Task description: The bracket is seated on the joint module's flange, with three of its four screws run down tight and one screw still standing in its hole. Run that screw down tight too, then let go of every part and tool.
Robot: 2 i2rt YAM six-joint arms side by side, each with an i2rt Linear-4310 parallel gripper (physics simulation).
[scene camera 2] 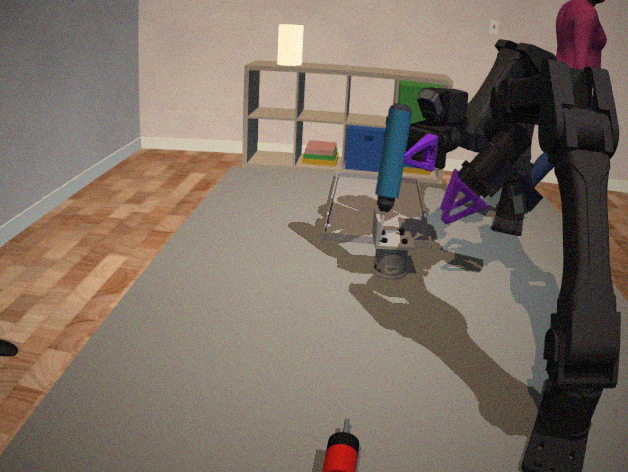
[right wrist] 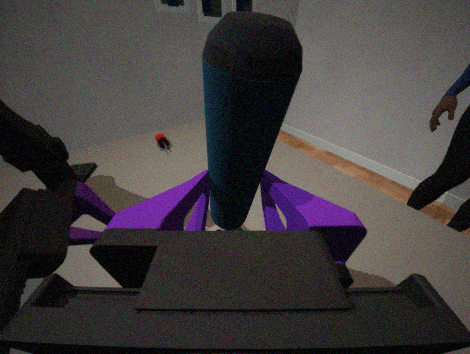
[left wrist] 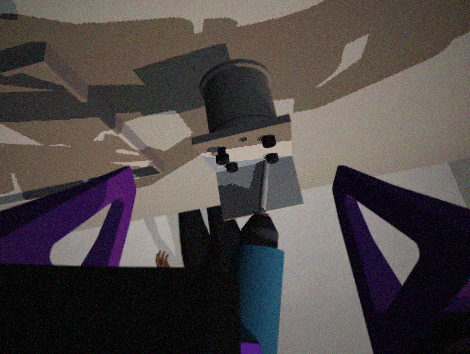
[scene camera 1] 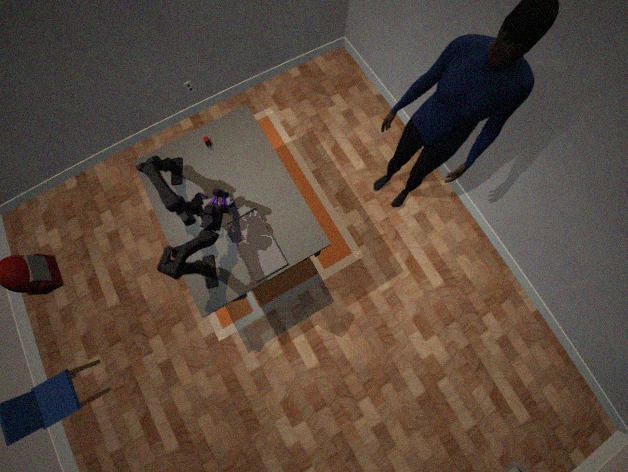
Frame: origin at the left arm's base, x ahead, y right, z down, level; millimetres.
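Seen in the pictures: left gripper, between the fingertips: (scene camera 2: pixel 442 215) (left wrist: pixel 234 177); right gripper, between the fingertips: (scene camera 2: pixel 394 156) (right wrist: pixel 235 176) (left wrist: pixel 244 349) (scene camera 1: pixel 221 194); left arm's base, origin of its link: (scene camera 2: pixel 561 427) (scene camera 1: pixel 177 171); right arm's base, origin of its link: (scene camera 2: pixel 509 219) (scene camera 1: pixel 210 271).
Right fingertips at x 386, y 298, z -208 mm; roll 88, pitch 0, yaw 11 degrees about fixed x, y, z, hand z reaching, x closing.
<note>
Offsets run from my right fingertips to a thing's top centre. "spot": to the spot under its first point. Level surfaces: height alone.
The grey joint module @[dz +144, dx -22, dy -21 mm] (scene camera 2: pixel 390 266) (left wrist: pixel 239 100) stands upright with the bracket (scene camera 2: pixel 378 231) (left wrist: pixel 260 192) on its flange. Dark screw heads show on the bracket; one screw @[dz +130, dx -29, dy +3 mm] (left wrist: pixel 222 156) looks a little taller at the left in the left wrist view. My right gripper (scene camera 2: pixel 397 157) (right wrist: pixel 235 176) is shut on the blue screwdriver @[dz -92, dx +0, dy -11 mm] (scene camera 2: pixel 394 147) (left wrist: pixel 261 300) (right wrist: pixel 240 130), held nearly upright, bit down. Its tip appears beside the right-hand screw head @[spot: dz +137, dx -19, dy -42 mm] (left wrist: pixel 271 158); whether it touches I cannot tell. My left gripper (scene camera 2: pixel 451 203) (left wrist: pixel 234 177) is open and empty, below and right of the right gripper in scene camera 2.
A shallow tray (scene camera 2: pixel 329 203) lies behind the module in scene camera 2. A red-handled tool @[dz +173, dx -161, dy -474 mm] (scene camera 1: pixel 207 140) (scene camera 2: pixel 341 452) (right wrist: pixel 160 139) lies on the table @[dz +208 mm] (scene camera 1: pixel 299 218), away from both grippers. The two grippers are close together. A person (scene camera 1: pixel 464 96) stands beyond the table.
</note>
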